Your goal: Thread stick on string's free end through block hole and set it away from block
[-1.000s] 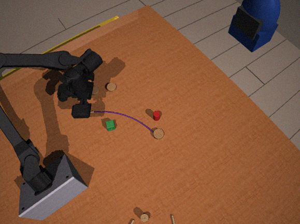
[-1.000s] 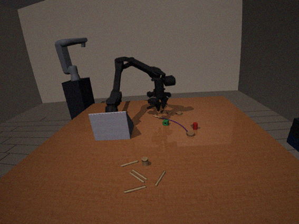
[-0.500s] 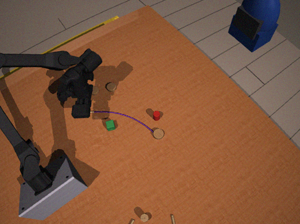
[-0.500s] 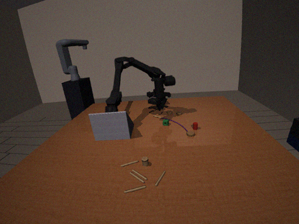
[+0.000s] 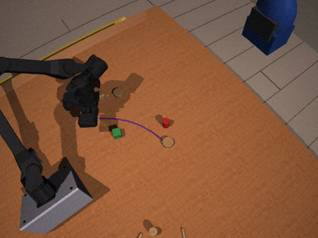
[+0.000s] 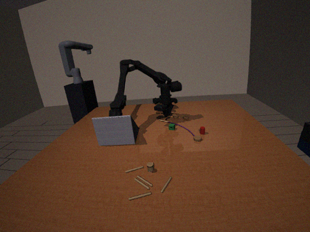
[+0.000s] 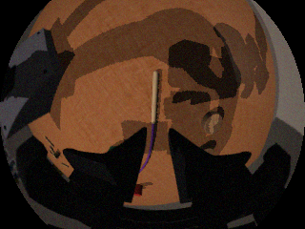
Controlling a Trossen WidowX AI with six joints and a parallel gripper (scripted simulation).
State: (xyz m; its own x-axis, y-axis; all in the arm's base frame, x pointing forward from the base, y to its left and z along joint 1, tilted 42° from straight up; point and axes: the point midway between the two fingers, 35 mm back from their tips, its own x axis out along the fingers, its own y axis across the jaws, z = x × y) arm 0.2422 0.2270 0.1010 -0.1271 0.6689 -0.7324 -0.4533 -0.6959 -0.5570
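My gripper tip is now 40 mm above the thin wooden stick and 20 mm past it. From my gripper tip the other things lie so: red cylinder: 210 mm ahead, 160 mm to the right, 20 mm below; then green block: 100 mm to the right, 40 mm ahead, 20 mm below; then round wooden button: 230 mm to the right, 180 mm ahead, 30 mm below.
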